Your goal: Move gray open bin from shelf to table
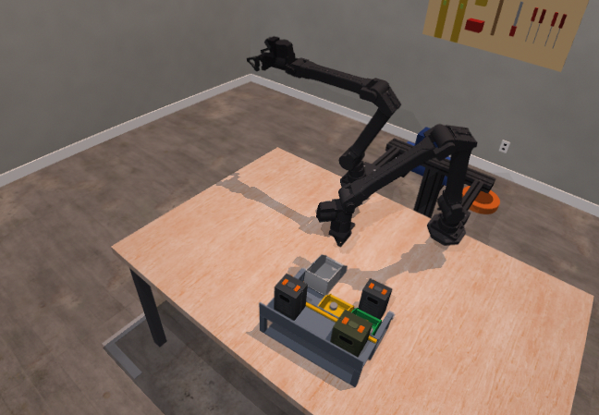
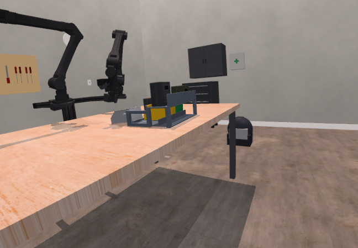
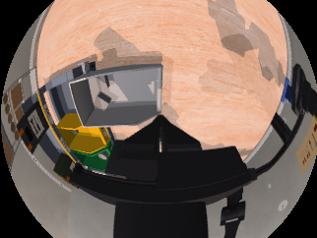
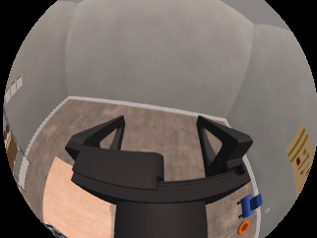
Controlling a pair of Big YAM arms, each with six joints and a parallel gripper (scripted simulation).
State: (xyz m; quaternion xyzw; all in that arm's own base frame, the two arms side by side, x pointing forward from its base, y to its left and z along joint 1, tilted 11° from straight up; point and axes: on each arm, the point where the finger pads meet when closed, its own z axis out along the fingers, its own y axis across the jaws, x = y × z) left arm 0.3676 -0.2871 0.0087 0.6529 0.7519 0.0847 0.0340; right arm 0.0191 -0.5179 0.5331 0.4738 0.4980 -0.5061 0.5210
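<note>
My left gripper is now 80 mm short of the gray open bin, 80 mm above it and 10 mm to the right of it. From my left hand the other things lie so: yellow bin (230 mm ahead, 150 mm to the left, 90 mm below); then gray shelf (260 mm ahead, 150 mm to the left, 60 mm below); then green bin (260 mm to the left, 210 mm ahead, 90 mm below).
</note>
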